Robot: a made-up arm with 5 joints.
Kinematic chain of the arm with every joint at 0, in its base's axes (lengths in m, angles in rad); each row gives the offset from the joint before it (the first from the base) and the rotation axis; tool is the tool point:
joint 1: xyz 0 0 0.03 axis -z
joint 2: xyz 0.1 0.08 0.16 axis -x
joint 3: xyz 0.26 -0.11 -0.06 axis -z
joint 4: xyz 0.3 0 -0.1 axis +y
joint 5: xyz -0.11 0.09 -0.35 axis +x
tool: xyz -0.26 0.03 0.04
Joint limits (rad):
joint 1: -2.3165..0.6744
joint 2: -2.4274..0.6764
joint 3: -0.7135..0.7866
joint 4: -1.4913..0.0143
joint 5: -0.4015..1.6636
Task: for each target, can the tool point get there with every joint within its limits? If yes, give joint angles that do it. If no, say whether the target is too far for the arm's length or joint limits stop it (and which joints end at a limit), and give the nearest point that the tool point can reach.
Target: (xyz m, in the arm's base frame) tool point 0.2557 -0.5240 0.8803
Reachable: no: joint limits stop it (at a limit: joint 1, joint 2, joint 3, joint 4, joint 5) | nearest point 0.6617 -0.3289 0.8579 | short by 0.451 m
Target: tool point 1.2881 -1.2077 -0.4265
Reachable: no: too far | nearest point 0.7510 -0.7041 -0.1977 | short by 0.771 m
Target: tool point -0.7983 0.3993 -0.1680
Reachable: yes | joints -1.9030 -1.2141 0.4473 -0.8176 0.6769
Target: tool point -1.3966 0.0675 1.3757
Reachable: no: too far | nearest point -0.8474 0.2005 0.7254 | short by 0.861 m
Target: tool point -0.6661 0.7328 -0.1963
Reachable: yes | joints -1.5617 -1.4683 0.6620 -1.1209 1.3683
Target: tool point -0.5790 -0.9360 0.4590
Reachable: no: joint limits stop it (at a limit: joint 1, joint 3, joint 5) | nearest point -0.6056 -0.2149 0.3301 | short by 0.733 m
